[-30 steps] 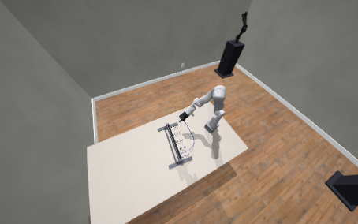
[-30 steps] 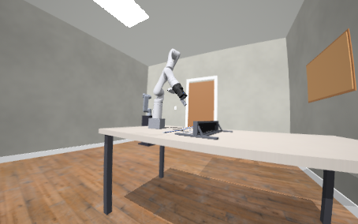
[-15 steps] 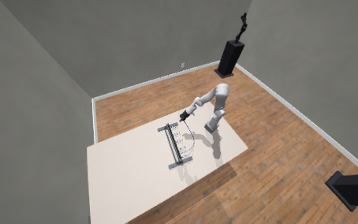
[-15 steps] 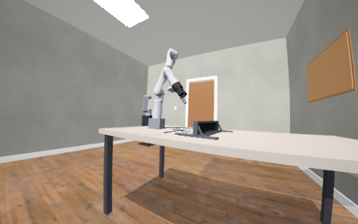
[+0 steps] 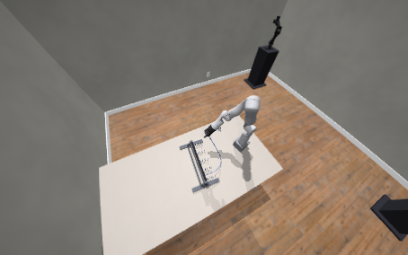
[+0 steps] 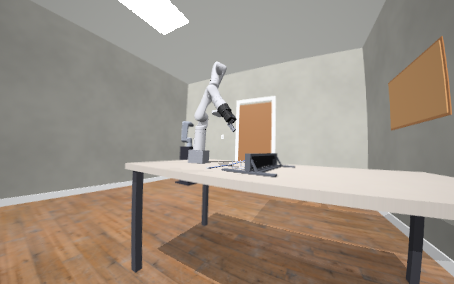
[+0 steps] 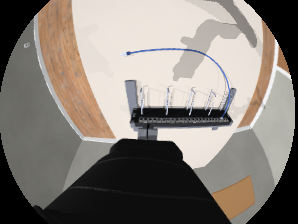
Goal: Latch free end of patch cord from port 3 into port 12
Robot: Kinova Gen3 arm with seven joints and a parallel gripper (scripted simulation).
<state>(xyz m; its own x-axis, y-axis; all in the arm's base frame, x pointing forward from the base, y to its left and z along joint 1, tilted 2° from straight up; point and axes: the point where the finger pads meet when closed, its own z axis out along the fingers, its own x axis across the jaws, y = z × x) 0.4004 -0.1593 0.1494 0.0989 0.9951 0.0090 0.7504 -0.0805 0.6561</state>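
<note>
Now: hand 110 mm past the plug, 90 mm to the left of it and 240 mm above it.
</note>
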